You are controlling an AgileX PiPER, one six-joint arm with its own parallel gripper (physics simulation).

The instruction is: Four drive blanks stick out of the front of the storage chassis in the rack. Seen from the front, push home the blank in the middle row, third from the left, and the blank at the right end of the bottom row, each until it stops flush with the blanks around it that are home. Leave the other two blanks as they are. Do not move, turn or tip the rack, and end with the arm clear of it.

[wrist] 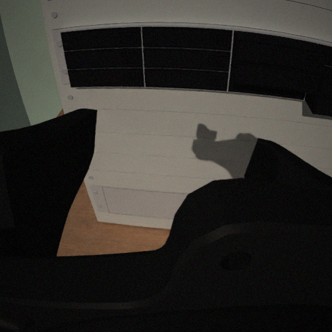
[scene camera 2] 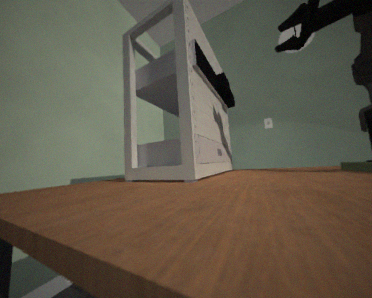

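The pale rack [scene camera 2: 186, 100] [wrist: 150, 125] stands upright on the table. The chassis front is a dark band across it. In the wrist view, the blanks of the left column [wrist: 102, 60] and the second column [wrist: 187, 60] look level with one another in three rows. To their right the faces are too dark to separate. A dark protruding block [scene camera 2: 226, 89] [wrist: 320, 103] shows toward the right end; individual blanks in it cannot be told apart. My gripper [scene camera 2: 281, 38] [wrist: 175, 144] is open and empty, out in front of the rack and apart from it.
The wooden table [scene camera 2: 240, 225] [wrist: 115, 240] carries the rack. Pale panels lie above and below the chassis band, with a framed lower panel [scene camera 2: 210, 150] [wrist: 140, 201] near the bottom. The gripper's shadow [wrist: 220, 150] falls on the rack front. Green walls stand behind.
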